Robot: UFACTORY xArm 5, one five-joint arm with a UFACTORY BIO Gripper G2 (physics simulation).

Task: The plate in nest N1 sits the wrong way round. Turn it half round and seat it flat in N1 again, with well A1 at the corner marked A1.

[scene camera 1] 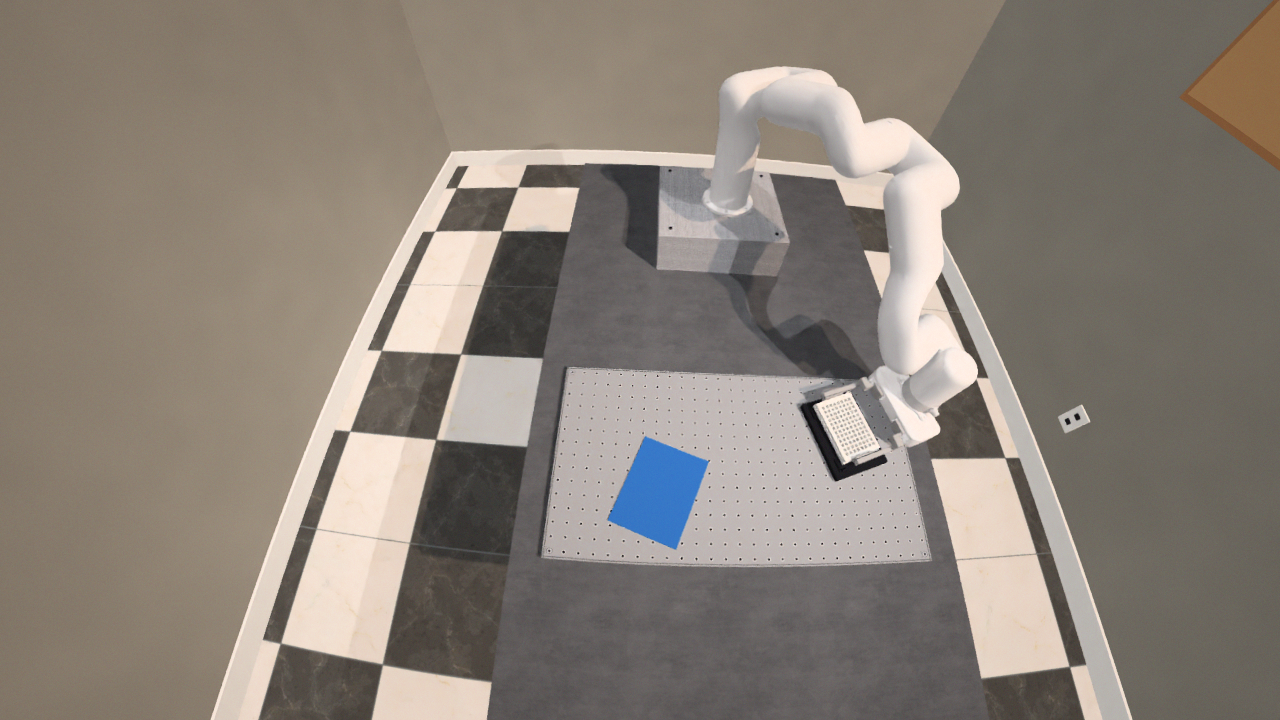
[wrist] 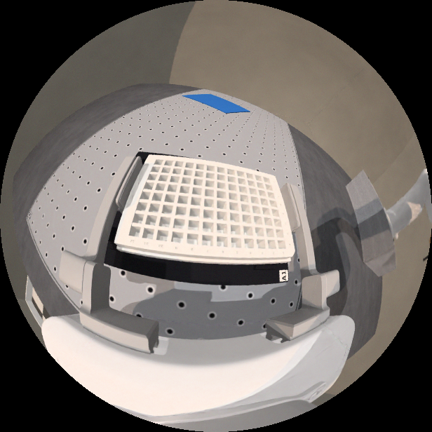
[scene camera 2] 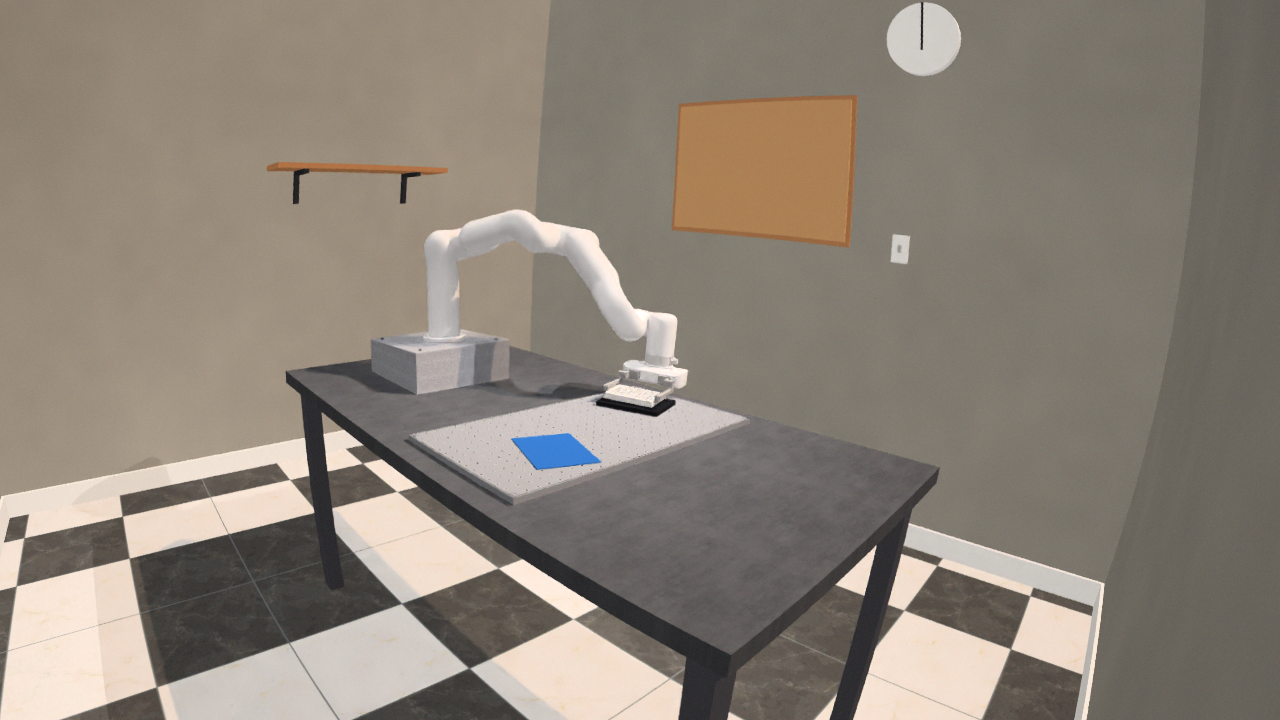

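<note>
My gripper point(scene camera 1: 836, 428) point(scene camera 2: 637, 390) point(wrist: 212, 195) is shut on the white well plate point(scene camera 1: 846, 428) point(scene camera 2: 631, 394) point(wrist: 210, 207), with one finger at each short side. The plate looks level and hangs a little above the black nest N1 point(scene camera 1: 841, 473) point(scene camera 2: 635, 409) point(wrist: 200, 271). The two are roughly lined up; a strip of the nest shows along the plate's near edge in the wrist view. The A1 label point(wrist: 284, 275) is at the nest's near right corner there. The plate's near-edge numbers are small and faint. The nest's inside is hidden under the plate.
A blue sheet point(scene camera 1: 658, 492) point(scene camera 2: 555, 450) point(wrist: 220, 103) lies on the perforated board point(scene camera 1: 760, 528) point(scene camera 2: 474, 447) point(wrist: 120, 135), away from the nest. The arm's grey base block point(scene camera 1: 720, 255) point(scene camera 2: 420, 367) point(wrist: 372, 225) stands on the dark table point(scene camera 1: 733, 626) point(scene camera 2: 716, 510) behind the board.
</note>
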